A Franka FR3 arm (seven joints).
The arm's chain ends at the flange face. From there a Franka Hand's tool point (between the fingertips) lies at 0.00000 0.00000 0.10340 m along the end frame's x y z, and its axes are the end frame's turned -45 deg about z.
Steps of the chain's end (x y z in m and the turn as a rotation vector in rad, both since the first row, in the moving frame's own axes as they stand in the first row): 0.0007 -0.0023 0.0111 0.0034 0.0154 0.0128; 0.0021 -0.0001 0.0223 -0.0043 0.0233 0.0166; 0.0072 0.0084 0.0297 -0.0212 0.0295 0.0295; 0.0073 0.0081 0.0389 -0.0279 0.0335 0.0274; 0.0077 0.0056 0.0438 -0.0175 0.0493 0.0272
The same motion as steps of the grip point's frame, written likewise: 0.0035 -0.0002 0.0111 -0.0085 0.0133 0.0128; 0.0029 0.0034 0.0223 -0.0195 0.0134 0.0166; -0.0003 0.0147 0.0296 -0.0359 0.0059 0.0295; -0.0002 0.0154 0.0388 -0.0434 0.0040 0.0274; 0.0037 0.0143 0.0437 -0.0472 0.0225 0.0272
